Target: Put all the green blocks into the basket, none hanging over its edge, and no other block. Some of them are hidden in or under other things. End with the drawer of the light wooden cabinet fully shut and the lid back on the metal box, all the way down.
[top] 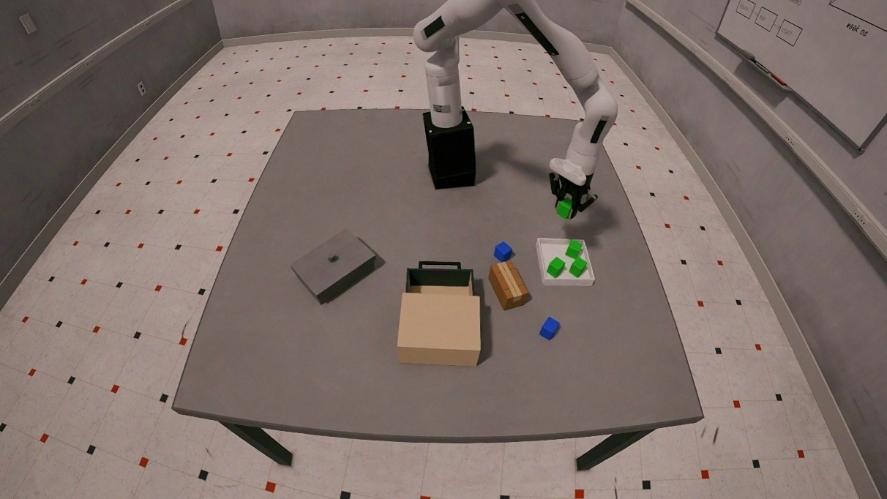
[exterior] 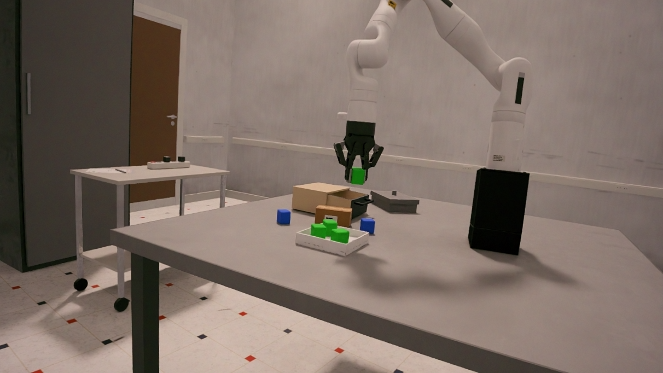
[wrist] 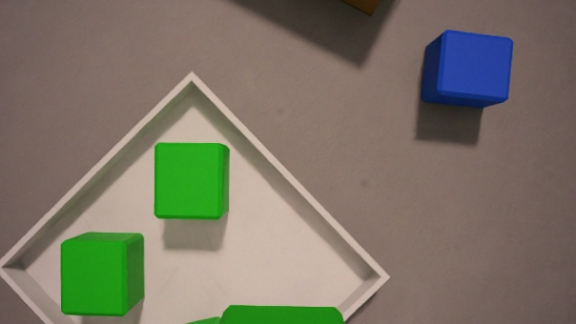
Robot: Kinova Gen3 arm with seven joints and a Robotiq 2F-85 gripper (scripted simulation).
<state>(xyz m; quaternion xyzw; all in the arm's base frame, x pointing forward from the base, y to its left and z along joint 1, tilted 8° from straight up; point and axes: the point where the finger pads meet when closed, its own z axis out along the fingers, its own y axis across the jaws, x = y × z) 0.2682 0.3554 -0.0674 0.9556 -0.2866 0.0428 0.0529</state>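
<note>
The white basket is 17 cm below my hand, 4 cm to the left of it and 3 cm ahead of it. The rest, counted from my hand: light wooden cabinet (28 cm ahead, 26 cm to the right, 15 cm below); brown cardboard box (15 cm below, 15 cm ahead, 11 cm to the right); drawer (27 cm to the right, 22 cm ahead, 15 cm below).
</note>
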